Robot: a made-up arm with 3 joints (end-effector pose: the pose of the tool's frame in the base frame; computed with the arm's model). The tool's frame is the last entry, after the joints.
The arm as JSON. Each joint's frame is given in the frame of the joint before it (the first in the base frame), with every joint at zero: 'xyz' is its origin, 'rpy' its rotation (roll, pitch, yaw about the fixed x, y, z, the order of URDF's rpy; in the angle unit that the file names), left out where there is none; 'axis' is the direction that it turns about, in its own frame. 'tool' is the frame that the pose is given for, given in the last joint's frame.
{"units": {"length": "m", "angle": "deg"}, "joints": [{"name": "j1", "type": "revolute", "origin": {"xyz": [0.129, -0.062, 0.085]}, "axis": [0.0, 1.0, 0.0]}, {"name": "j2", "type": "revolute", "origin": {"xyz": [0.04, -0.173, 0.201]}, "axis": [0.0, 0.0, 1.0]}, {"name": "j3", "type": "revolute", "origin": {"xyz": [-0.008, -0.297, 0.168]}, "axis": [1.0, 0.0, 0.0]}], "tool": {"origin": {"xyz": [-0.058, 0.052, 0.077], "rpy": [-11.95, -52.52, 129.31]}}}
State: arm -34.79 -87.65 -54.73
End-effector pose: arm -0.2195 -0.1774 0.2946 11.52 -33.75 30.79
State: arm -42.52 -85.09 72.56
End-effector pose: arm -0.4048 -0.1996 0.1948 -26.90 -165.43 37.67
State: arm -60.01 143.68 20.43
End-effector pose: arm -0.1408 -0.0524 0.5364 -25.08 -78.36 -110.20
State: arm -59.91 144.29 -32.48
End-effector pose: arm -0.1134 -0.1016 0.4765 38.76 -69.68 -98.15
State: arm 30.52 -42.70 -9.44
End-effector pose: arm 0.2071 -0.3615 0.5456 46.06 -13.81 62.97
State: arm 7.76 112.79 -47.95
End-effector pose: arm 0.4328 -0.2164 0.4291 -12.73 -20.33 -129.82
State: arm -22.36 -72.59 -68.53
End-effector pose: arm -0.1670 -0.2338 0.3404 12.81 -4.67 40.95
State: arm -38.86 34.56 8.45
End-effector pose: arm -0.0528 -0.4840 0.5200 27.47 -41.00 164.02
